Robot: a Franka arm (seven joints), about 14 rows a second.
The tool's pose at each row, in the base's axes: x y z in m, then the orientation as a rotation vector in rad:
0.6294 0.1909 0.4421 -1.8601 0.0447 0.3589
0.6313 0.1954 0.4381 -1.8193 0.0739 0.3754
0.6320 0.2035 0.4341 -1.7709 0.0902 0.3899
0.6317 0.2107 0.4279 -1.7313 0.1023 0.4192
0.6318 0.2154 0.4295 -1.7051 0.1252 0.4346
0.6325 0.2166 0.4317 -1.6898 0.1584 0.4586
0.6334 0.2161 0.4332 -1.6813 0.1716 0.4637
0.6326 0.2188 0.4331 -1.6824 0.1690 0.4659
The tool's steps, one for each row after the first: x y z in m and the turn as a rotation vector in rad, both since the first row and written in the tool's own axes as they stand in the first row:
0.0035 0.0019 0.0049 0.0416 -0.0025 0.0257
0.0065 0.0028 0.0134 0.0892 -0.0112 0.0413
0.0089 0.0064 0.0219 0.1257 -0.0312 0.0627
0.0093 0.0034 0.0258 0.1517 -0.0341 0.0854
0.0096 0.0008 0.0262 0.1666 -0.0361 0.1208
0.0099 -0.0006 0.0251 0.1754 -0.0341 0.1325
0.0096 -0.0012 0.0279 0.1737 -0.0368 0.1318

